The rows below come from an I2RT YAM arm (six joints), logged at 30 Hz.
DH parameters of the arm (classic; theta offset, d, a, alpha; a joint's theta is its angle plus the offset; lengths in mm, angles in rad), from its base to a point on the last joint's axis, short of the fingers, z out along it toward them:
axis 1: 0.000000 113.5 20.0 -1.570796
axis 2: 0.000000 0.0 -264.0 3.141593
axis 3: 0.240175 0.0 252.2 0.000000
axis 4: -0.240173 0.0 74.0 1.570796
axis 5: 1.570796 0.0 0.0 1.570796
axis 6: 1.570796 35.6 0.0 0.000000
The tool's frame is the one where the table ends.
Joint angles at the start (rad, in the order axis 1, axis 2, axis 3, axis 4, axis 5, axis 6):
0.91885, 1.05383, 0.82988, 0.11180, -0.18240, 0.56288
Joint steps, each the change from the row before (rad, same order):
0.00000, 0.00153, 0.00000, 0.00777, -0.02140, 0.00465
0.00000, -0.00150, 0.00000, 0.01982, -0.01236, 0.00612
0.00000, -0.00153, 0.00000, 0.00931, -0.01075, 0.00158
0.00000, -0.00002, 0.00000, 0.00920, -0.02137, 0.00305
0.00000, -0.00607, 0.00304, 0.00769, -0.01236, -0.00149
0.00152, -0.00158, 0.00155, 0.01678, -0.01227, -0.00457
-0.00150, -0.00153, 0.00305, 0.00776, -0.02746, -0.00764
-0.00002, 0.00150, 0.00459, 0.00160, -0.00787, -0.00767
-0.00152, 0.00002, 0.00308, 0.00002, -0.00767, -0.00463
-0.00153, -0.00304, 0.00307, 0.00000, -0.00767, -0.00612
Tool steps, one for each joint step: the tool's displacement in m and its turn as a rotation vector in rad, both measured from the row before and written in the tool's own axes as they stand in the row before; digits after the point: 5 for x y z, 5 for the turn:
-0.00008, 0.00087, 0.00036, -0.02135, 0.00629, 0.00345
-0.00180, 0.00176, -0.00039, -0.02166, -0.01087, 0.00168
-0.00087, 0.00111, -0.00037, -0.01477, -0.00304, -0.00080
-0.00043, 0.00119, -0.00002, -0.02280, 0.00414, 0.00088
-0.00225, 0.00245, -0.00150, -0.01923, -0.00687, -0.00572
-0.00178, 0.00225, -0.00034, -0.02200, -0.00862, -0.00987
-0.00152, 0.00184, -0.00050, -0.02825, 0.00399, -0.01110
-0.00116, 0.00095, 0.00028, -0.00903, 0.00039, -0.00907
-0.00098, 0.00052, -0.00013, -0.00677, 0.00074, -0.00556
-0.00144, 0.00106, -0.00084, -0.00827, -0.00174, -0.00803

